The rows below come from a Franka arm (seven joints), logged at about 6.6 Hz.
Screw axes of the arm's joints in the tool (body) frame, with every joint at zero. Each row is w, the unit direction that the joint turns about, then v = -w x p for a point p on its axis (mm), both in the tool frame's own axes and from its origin. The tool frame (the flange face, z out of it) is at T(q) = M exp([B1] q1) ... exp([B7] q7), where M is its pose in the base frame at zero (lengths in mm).
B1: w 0 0 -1 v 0 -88 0
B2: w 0 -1 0 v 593 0 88
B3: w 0 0 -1 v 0 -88 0
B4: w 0 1 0 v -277 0 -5.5
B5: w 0 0 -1 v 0 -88 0
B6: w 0 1 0 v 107 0 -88
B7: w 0 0 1 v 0 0 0
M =
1 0 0 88
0 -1 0 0
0 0 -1 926
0 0 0 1
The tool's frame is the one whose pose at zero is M.
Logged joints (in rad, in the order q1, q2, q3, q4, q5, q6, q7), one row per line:
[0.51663, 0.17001, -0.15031, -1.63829, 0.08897, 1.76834, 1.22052]
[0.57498, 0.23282, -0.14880, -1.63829, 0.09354, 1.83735, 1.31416]
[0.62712, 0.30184, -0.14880, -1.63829, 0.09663, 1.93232, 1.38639]
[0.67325, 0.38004, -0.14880, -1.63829, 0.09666, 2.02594, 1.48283]
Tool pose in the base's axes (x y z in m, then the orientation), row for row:
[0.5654, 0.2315, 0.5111, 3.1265, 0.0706, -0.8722]
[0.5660, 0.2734, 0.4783, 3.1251, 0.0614, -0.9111]
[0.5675, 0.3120, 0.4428, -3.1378, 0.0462, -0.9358]
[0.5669, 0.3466, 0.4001, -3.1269, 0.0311, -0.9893]
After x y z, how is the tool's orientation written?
As angles about the fixed x, y, z axes (roll, pitch, yaw), in radians.
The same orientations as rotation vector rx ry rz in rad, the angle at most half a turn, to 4 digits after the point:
[-2.8315, 1.3186, 0.1099]
[-2.8092, 1.3754, 0.0976]
[-2.7817, 1.4058, 0.0616]
[-2.7403, 1.4785, 0.0318]

